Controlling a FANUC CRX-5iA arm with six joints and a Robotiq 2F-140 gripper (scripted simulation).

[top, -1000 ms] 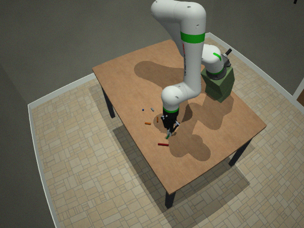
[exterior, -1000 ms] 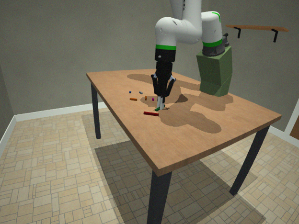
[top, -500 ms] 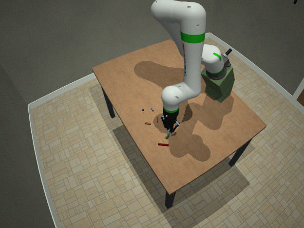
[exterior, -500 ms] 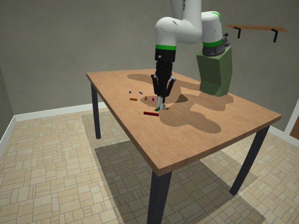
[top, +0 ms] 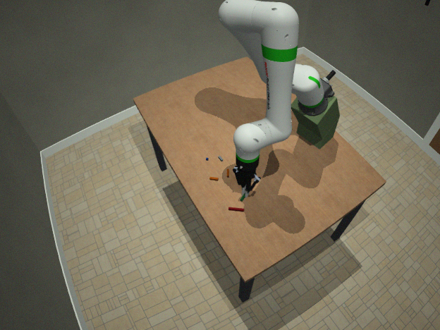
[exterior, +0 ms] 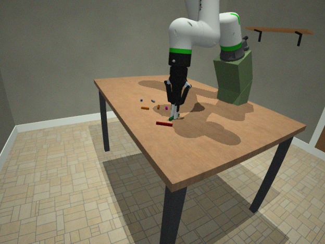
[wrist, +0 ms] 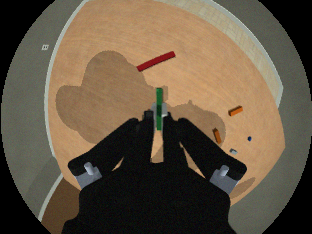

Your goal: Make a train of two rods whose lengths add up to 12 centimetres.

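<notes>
The magenta rod lies 12 cm to the right of my hand, 3 cm below it and 3 cm behind it. Also, from my hand: red rod (8 cm ahead, 4 cm to the left, 3 cm below); then green rod (3 cm below); then grey rod (25 cm to the right, 3 cm below, 3 cm behind).
</notes>
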